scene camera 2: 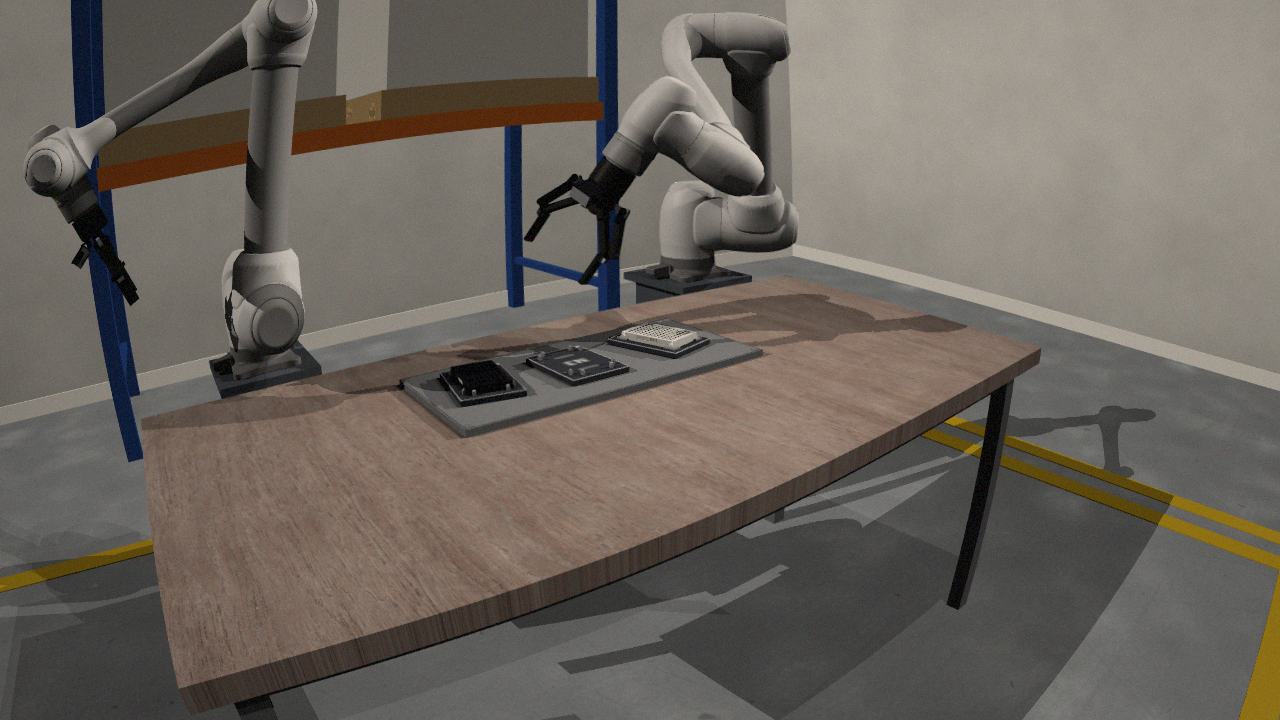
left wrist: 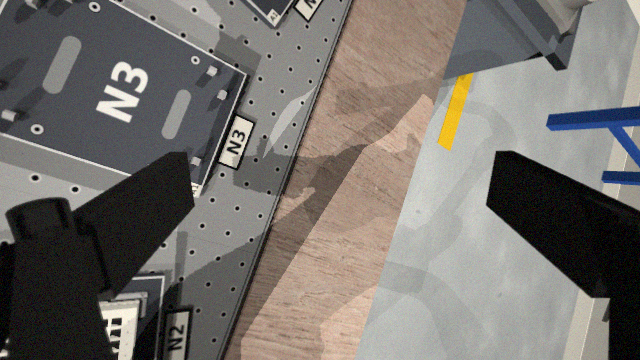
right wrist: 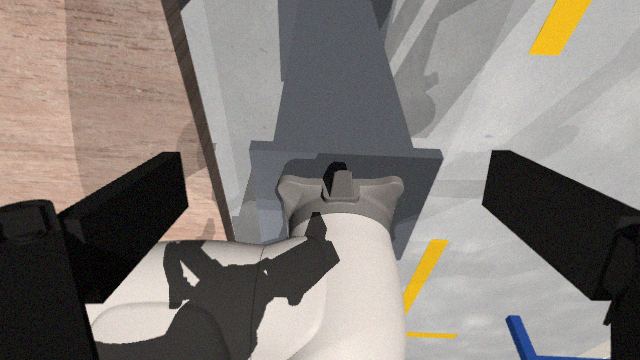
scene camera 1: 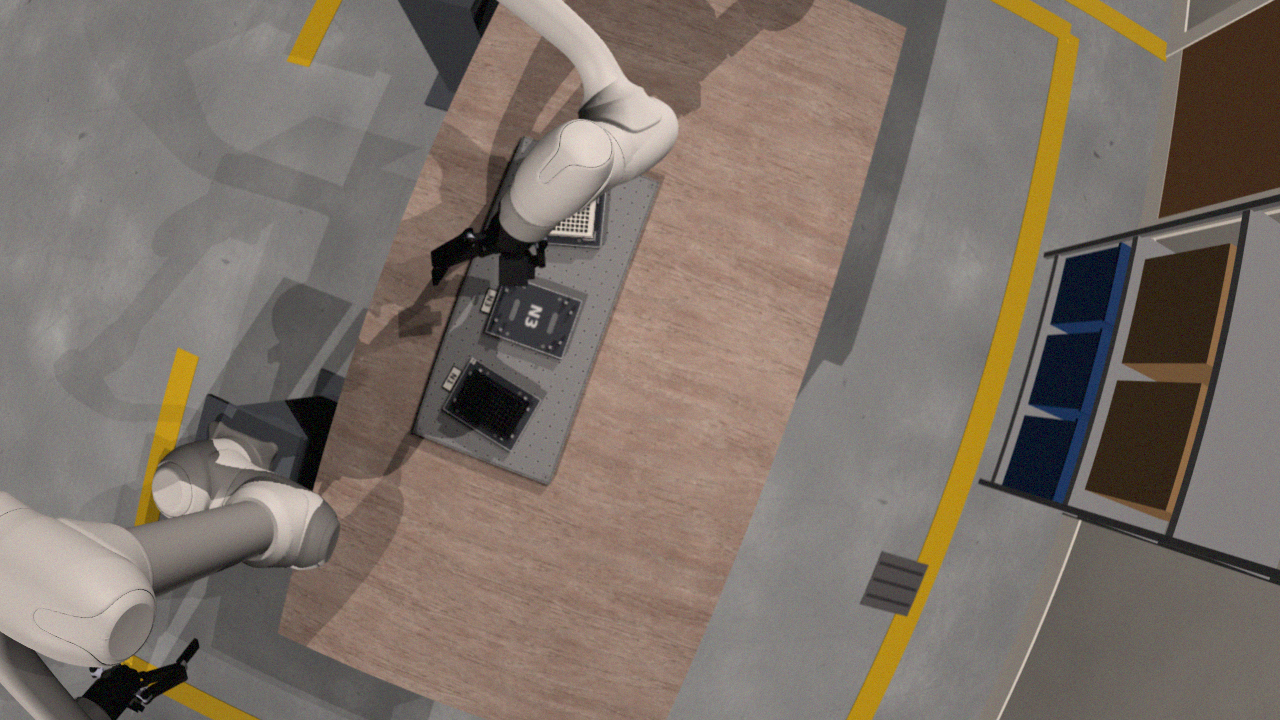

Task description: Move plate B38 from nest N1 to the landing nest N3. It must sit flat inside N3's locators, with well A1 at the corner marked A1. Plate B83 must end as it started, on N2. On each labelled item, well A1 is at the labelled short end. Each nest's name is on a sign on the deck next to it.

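Note:
My left gripper (scene camera 2: 554,261) is visible to me, and I see it again in scene camera 1 (scene camera 1: 474,278) and in the left wrist view (left wrist: 340,179). My right gripper (scene camera 1: 167,628) is there too. I see a white plate B83 (scene camera 2: 659,335), and scene camera 1 shows the white plate B83 (scene camera 1: 586,222) as well, but in the right wrist view it is out of frame. A black plate B38 (scene camera 1: 480,399) is visible, also in scene camera 2 (scene camera 2: 484,377), while in the left wrist view the black plate B38 is out of frame. I also see a nest N3 (scene camera 1: 564,323) and a nest N1 (scene camera 1: 533,401).

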